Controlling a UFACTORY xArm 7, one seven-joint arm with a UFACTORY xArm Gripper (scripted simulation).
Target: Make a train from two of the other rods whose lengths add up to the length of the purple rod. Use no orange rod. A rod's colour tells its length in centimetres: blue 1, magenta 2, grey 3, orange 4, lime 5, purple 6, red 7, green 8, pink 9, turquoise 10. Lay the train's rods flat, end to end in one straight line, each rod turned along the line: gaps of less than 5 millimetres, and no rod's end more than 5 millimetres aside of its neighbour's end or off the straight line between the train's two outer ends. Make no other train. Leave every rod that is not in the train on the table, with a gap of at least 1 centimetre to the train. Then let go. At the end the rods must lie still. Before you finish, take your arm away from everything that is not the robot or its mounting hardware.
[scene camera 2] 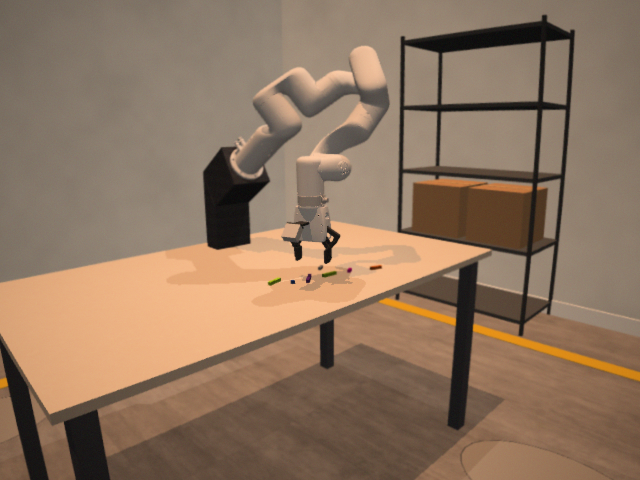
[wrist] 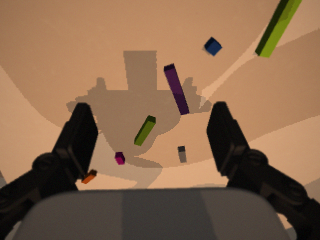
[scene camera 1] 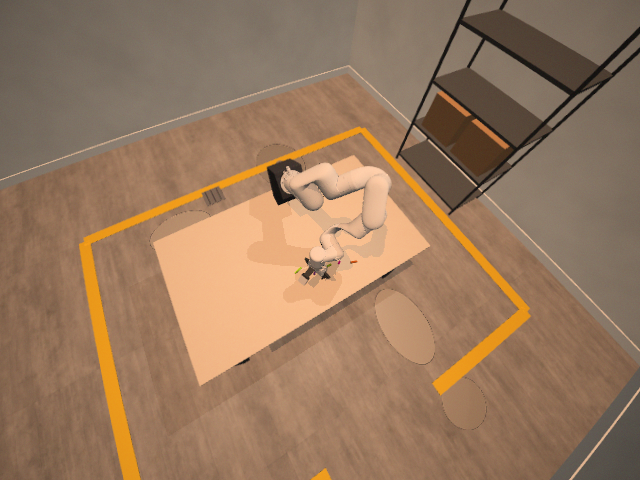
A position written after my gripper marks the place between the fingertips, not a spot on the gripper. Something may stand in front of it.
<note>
In view: my gripper (scene camera 2: 313, 261).
My gripper also shows in the wrist view (wrist: 152, 116).
</note>
